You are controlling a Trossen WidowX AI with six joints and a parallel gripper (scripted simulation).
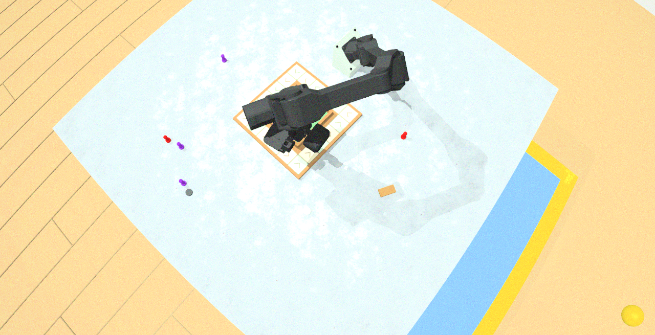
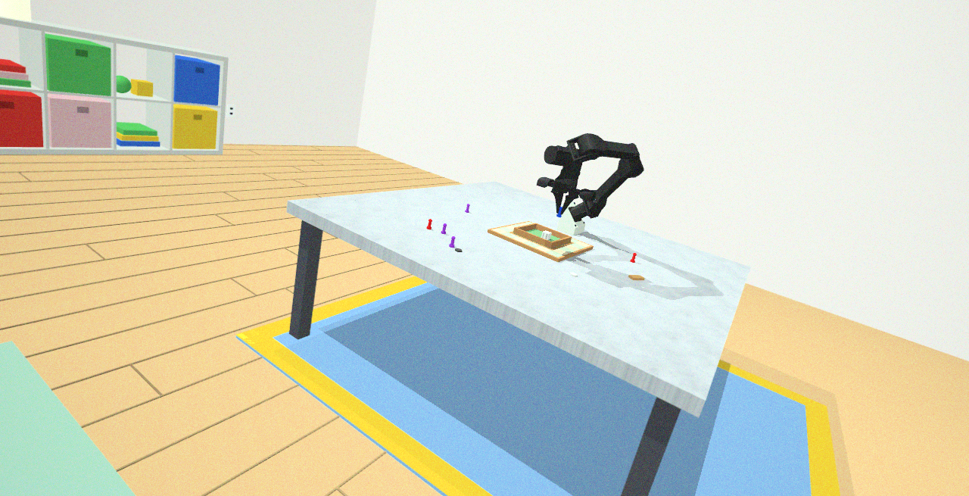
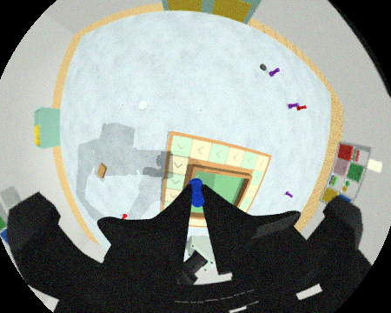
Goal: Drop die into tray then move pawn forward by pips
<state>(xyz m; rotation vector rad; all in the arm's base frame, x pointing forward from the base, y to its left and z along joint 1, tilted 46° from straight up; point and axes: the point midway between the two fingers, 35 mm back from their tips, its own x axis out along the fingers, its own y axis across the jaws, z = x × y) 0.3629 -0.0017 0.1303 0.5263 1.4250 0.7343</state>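
The white die is 90 mm behind my gripper tip, 70 mm to the right of it and 110 mm below it. Round my gripper tip: green dice tray: 90 mm behind, 80 mm to the right, 130 mm below; then orange tile: 90 mm behind, 280 mm to the left, 130 mm below; then blue pawn: 10 mm above.
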